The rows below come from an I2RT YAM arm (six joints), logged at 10 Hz.
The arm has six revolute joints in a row. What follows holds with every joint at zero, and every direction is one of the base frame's.
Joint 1 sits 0.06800 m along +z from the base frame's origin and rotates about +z.
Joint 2 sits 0.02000 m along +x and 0.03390 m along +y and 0.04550 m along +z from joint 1 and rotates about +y.
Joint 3 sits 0.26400 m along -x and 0.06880 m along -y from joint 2 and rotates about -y.
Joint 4 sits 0.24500 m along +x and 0.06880 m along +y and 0.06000 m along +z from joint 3 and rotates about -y.
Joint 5 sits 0.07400 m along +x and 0.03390 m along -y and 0.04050 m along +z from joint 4 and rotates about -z.
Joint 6 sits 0.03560 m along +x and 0.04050 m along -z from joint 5 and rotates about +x.
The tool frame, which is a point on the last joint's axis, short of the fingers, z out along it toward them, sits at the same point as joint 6; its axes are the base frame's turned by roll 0.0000, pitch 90.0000 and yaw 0.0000 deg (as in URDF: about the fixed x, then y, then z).
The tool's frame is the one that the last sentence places.
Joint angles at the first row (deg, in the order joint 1, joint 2, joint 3, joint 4, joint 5, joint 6):
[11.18 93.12 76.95 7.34 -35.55 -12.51]
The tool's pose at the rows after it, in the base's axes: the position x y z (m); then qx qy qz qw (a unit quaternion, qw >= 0):
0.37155, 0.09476, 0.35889, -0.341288, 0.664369, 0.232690, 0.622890
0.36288, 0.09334, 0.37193, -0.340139, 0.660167, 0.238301, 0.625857
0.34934, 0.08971, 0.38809, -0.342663, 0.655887, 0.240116, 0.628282
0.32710, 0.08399, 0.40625, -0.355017, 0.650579, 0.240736, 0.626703
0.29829, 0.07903, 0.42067, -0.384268, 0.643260, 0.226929, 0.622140
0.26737, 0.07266, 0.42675, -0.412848, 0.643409, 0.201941, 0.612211
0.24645, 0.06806, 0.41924, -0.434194, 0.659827, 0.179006, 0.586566
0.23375, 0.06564, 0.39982, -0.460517, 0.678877, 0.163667, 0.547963
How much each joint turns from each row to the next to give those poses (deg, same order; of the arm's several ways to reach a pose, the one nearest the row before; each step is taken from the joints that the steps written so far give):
[-0.02 -1.17 0.40 -0.98 -0.68 0.91]
[0.01 -1.89 0.68 -1.71 -0.48 0.76]
[-0.20 -2.82 0.71 -3.03 -0.62 -0.01]
[-0.36 -4.29 0.41 -5.08 -1.46 -1.33]
[-0.02 -5.17 -0.11 -7.03 -1.14 -4.58]
[-0.10 -5.55 -1.09 -7.91 0.18 -5.86]
[-0.01 -3.72 -1.74 -7.73 1.39 -5.44]
[0.11 -2.25 -3.02 -6.57 1.10 -5.75]

